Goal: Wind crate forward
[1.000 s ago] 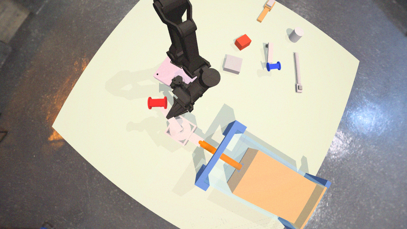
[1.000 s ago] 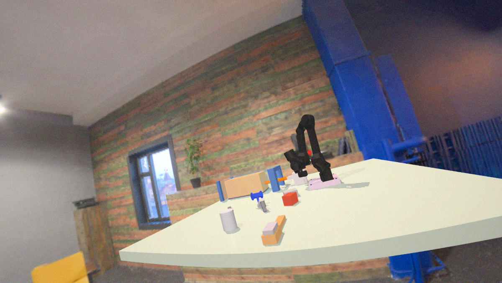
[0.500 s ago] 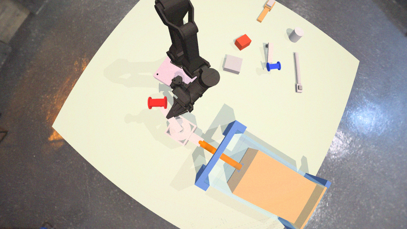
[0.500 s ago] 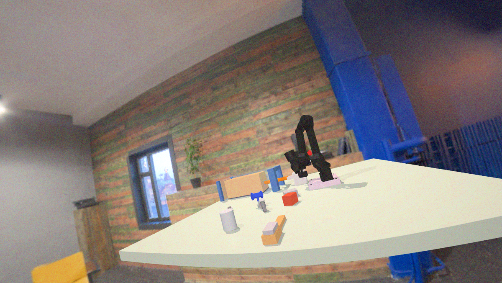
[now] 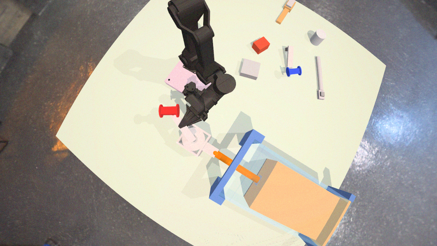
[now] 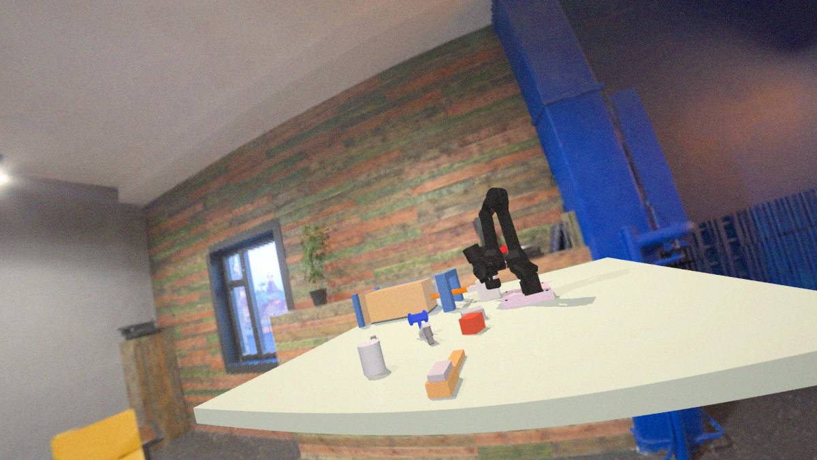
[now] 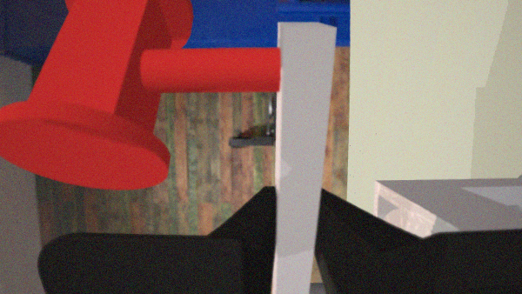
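Right now the grey winch is 4 cm ahead of my gripper tip, 2 cm to the right of it and 11 cm below it. From my gripper tip the other things lie so: grey block 9 cm ahead, 35 cm to the left, 13 cm below; then crank handle with red knob 1 cm behind, 1 cm to the left, 1 cm above; then blue steel frame 21 cm ahead, 1 cm to the right, 4 cm below.
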